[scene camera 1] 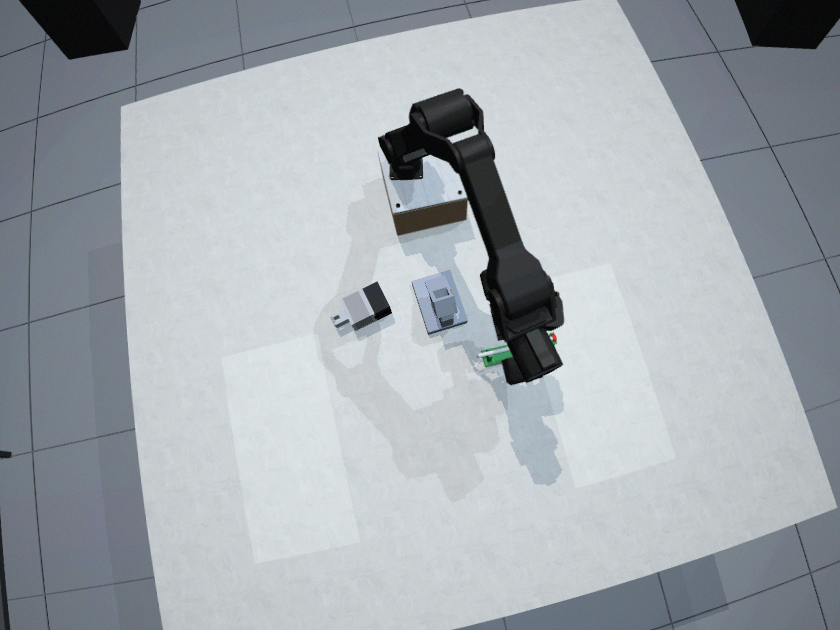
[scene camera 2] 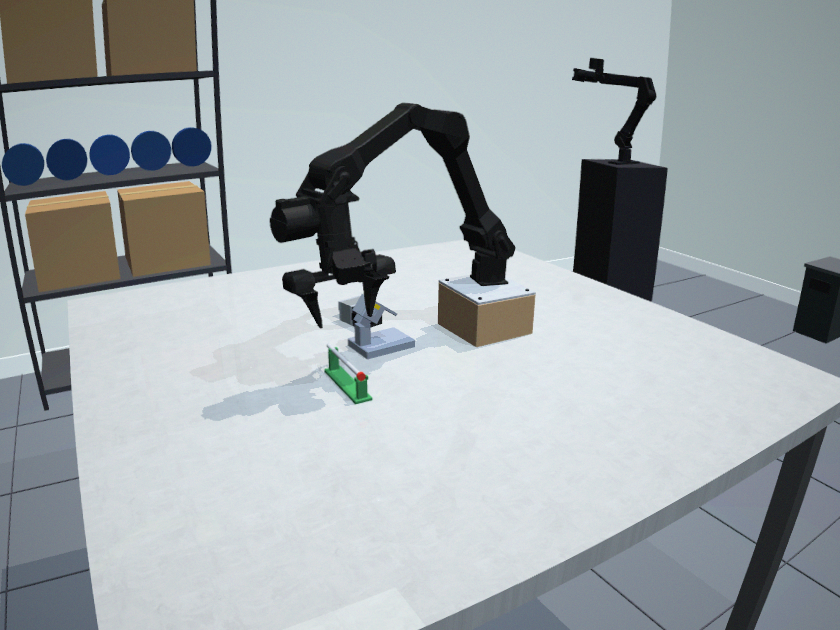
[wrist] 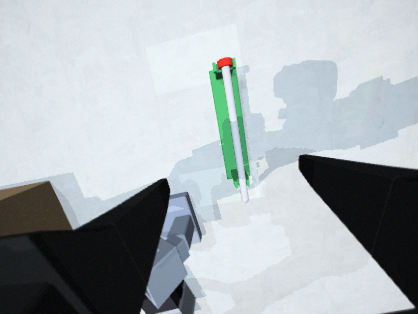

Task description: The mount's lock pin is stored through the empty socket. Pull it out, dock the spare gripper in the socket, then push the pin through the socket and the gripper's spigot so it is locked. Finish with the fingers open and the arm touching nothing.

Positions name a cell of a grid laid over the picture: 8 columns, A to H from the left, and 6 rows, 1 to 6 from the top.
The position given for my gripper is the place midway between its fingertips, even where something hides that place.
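Note:
My gripper (scene camera 2: D4) is open and holds nothing. I see my gripper (scene camera 1: E4) in scene camera 1 too, and the wrist view also shows my gripper (wrist: E4). There is a spare gripper (scene camera 1: D3) as well, and a lock pin (wrist: E2). I can see a green rack (scene camera 2: D4), and in the wrist view I see the green rack (wrist: E2) again. A grey mount (scene camera 1: E3) is in view too, and scene camera 2 also shows the grey mount (scene camera 2: D4).

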